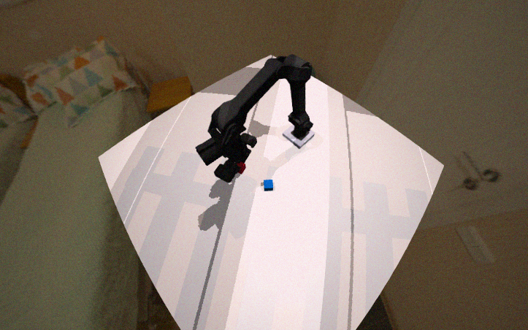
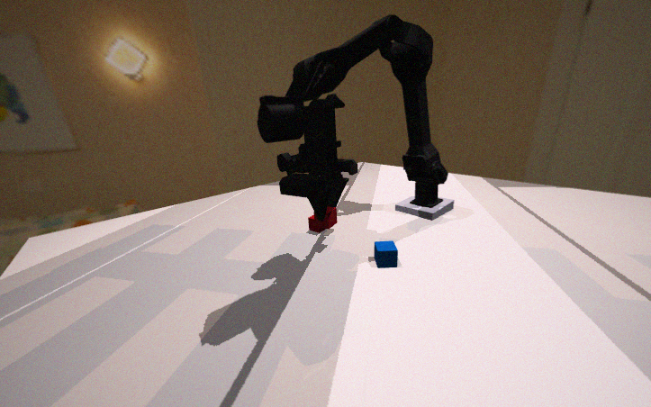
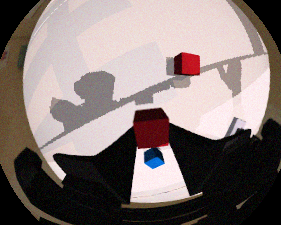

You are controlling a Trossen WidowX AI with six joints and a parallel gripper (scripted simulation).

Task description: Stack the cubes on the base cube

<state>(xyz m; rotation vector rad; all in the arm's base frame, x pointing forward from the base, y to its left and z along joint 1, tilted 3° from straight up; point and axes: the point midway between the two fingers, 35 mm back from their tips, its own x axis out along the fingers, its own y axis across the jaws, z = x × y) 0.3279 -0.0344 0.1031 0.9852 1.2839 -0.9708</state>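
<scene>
Now: the blue base cube 110 mm to the left of my gripper tip, 60 mm below it and 40 mm behind it.
</scene>
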